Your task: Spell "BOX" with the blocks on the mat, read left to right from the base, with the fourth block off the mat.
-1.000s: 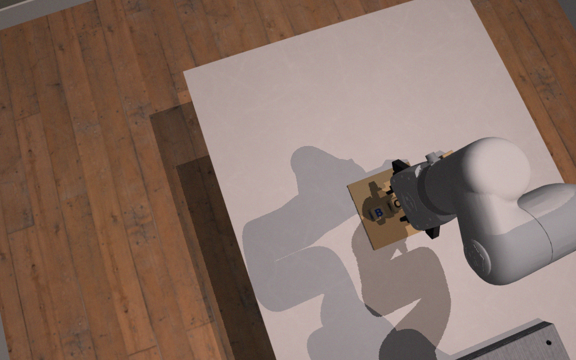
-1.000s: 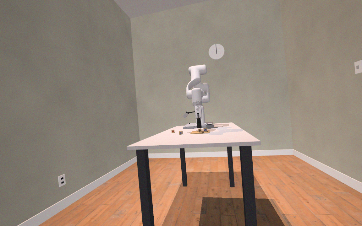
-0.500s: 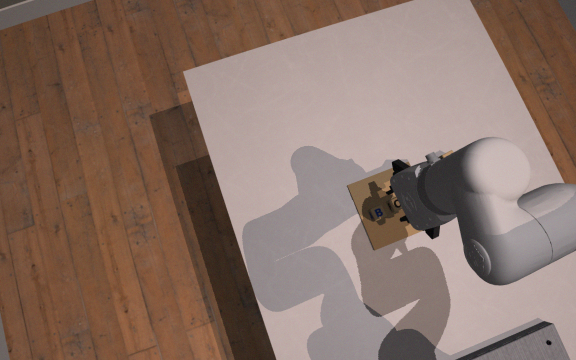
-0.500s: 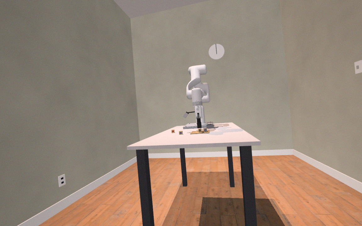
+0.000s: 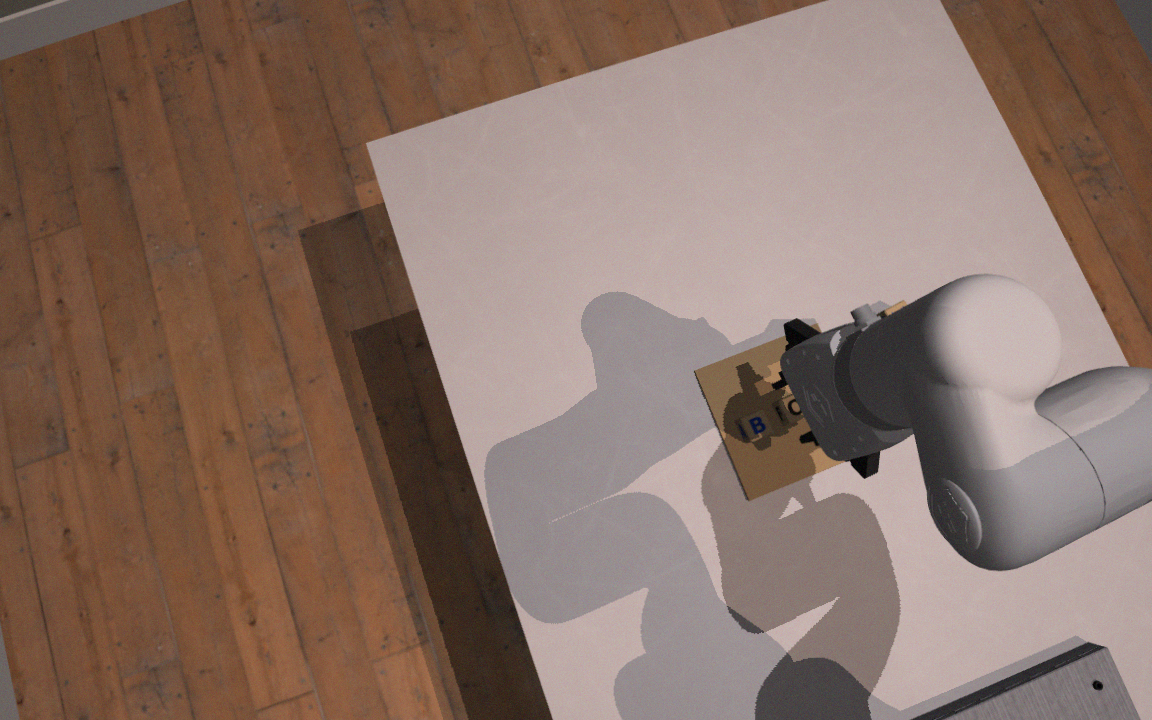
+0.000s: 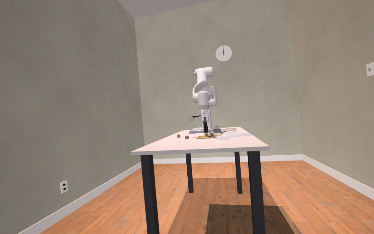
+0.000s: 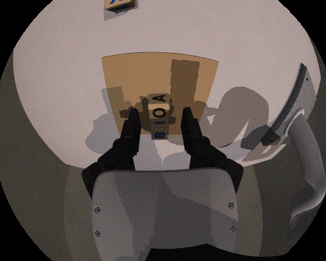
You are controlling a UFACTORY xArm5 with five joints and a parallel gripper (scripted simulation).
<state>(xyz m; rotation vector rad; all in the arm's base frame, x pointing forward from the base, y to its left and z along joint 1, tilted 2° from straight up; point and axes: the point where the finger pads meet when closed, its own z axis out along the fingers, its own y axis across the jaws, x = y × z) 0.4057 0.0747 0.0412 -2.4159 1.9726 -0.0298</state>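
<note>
My gripper is now 5 cm above the tan mat.
</note>
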